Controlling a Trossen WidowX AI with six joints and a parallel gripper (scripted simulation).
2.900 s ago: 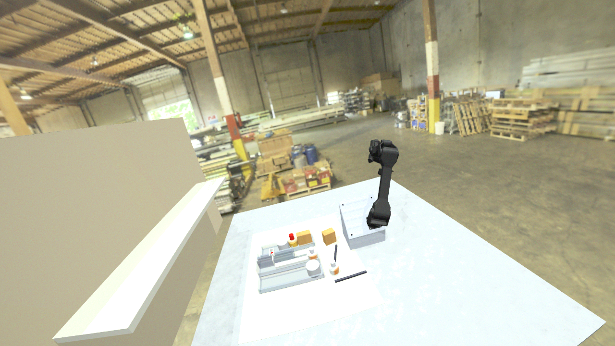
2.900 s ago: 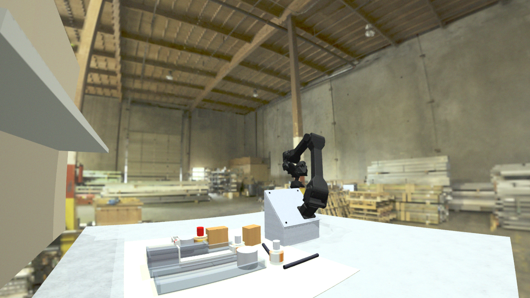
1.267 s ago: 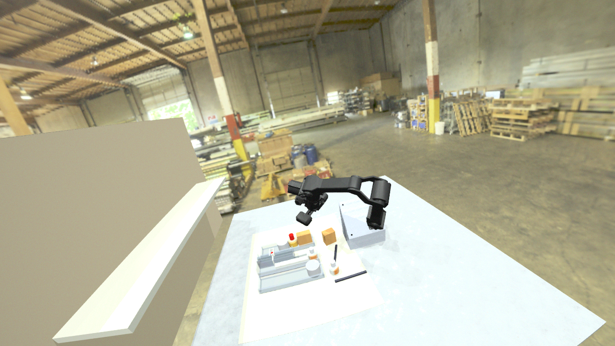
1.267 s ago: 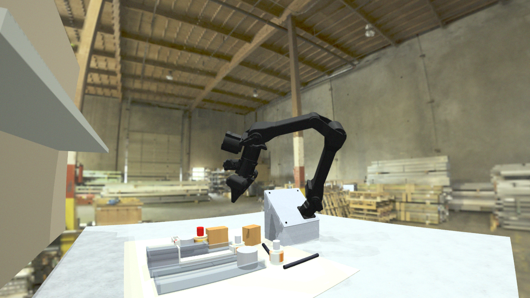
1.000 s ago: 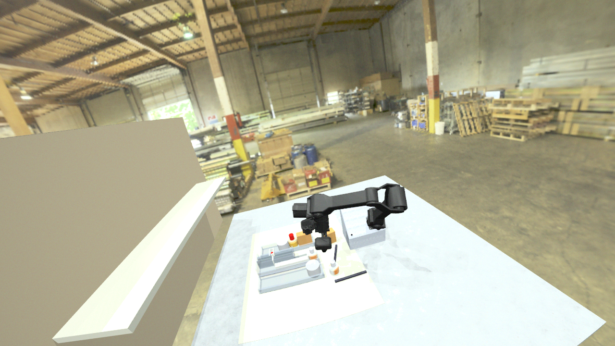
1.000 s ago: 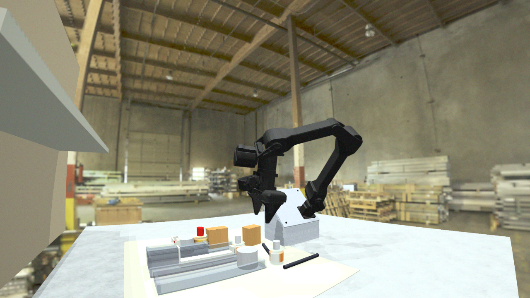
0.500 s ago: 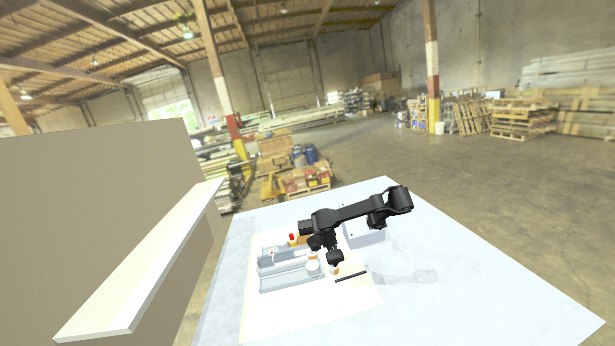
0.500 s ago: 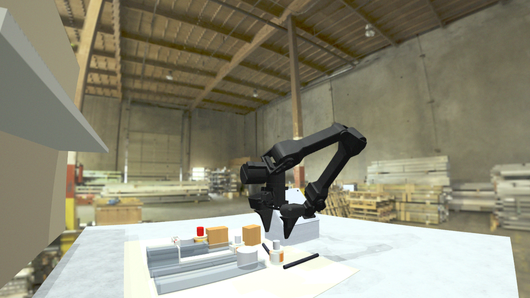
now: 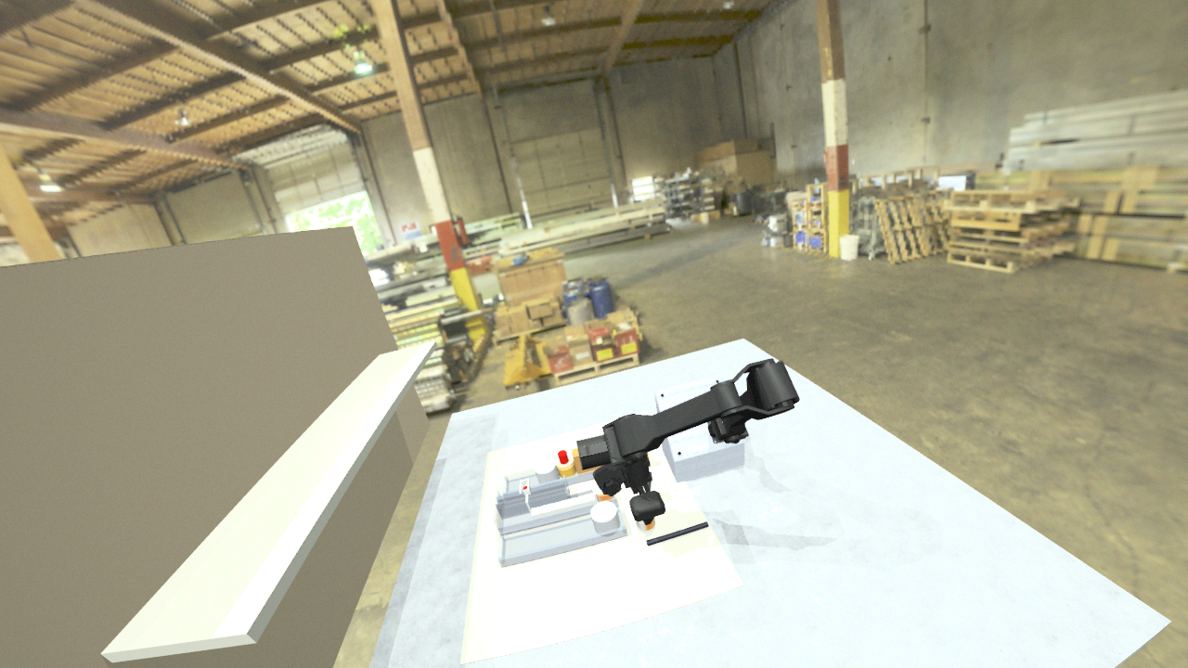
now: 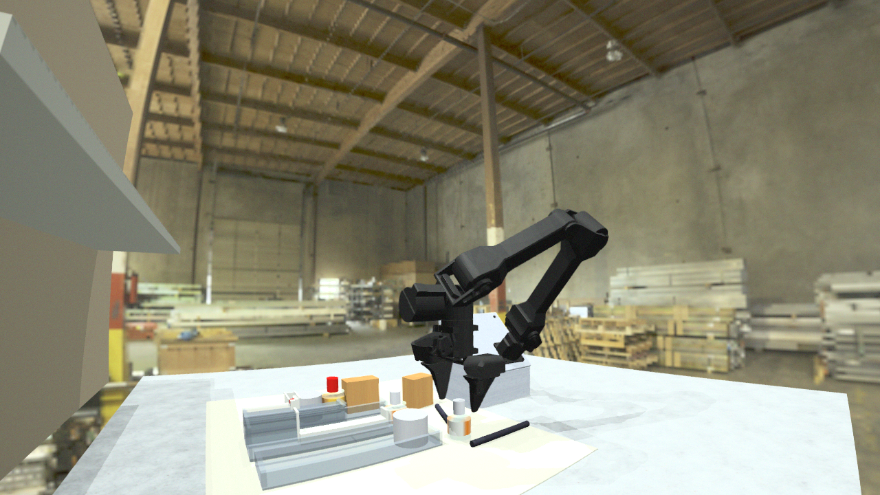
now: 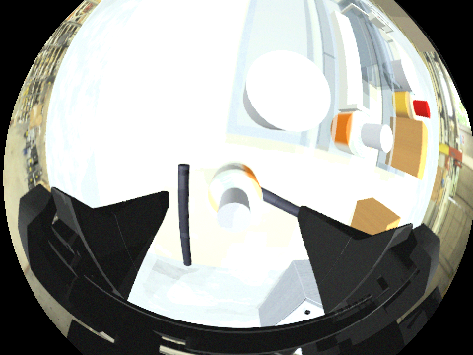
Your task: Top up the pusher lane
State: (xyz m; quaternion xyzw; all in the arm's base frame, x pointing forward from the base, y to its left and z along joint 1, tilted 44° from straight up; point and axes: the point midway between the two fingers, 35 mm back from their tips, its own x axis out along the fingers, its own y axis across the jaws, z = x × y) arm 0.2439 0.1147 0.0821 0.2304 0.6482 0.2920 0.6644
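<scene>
Now: the brown box 230 mm to the right of my gripper tip, 110 mm ahead of it and 20 mm below it. Also, from my gripper tip: white pusher plate 190 mm ahead, 120 mm to the right, 10 mm below; grey lane rack 230 mm ahead, 110 mm to the right, 40 mm below.
</scene>
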